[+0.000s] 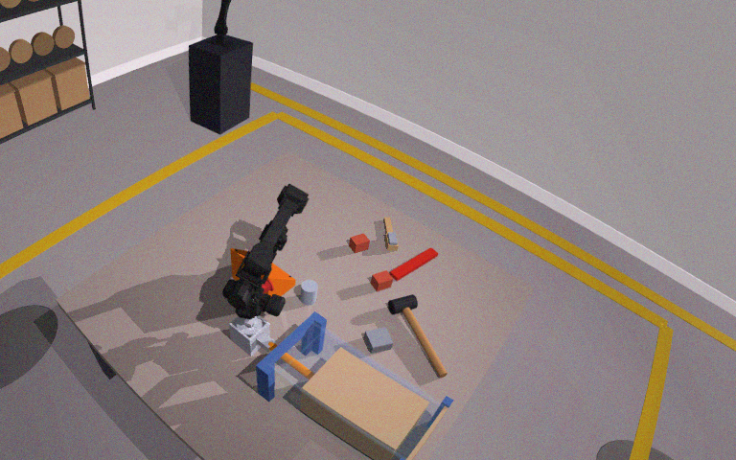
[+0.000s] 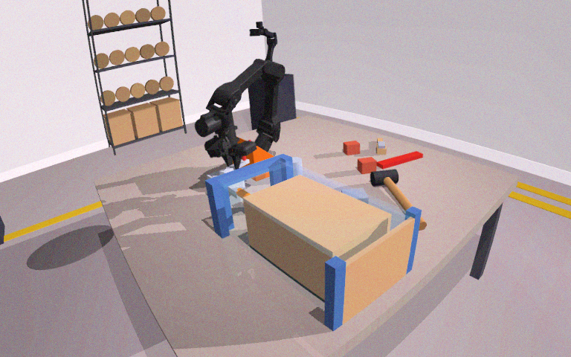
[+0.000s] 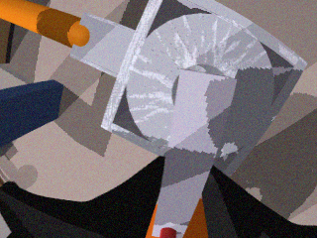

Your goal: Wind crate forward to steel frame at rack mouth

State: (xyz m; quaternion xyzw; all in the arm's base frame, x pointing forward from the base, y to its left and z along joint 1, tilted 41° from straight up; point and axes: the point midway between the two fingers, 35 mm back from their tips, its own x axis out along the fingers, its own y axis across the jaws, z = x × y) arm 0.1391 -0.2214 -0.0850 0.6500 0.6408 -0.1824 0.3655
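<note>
The winch handle is 20 mm to the left of my gripper tip and 20 mm above it. The rest, counted from my gripper tip: red knob (10 mm behind, 50 mm to the left, 50 mm above); then grey hand winch (10 mm behind, 50 mm to the right, 60 mm below); then blue steel frame (170 mm ahead, 60 mm to the right, 20 mm above).
</note>
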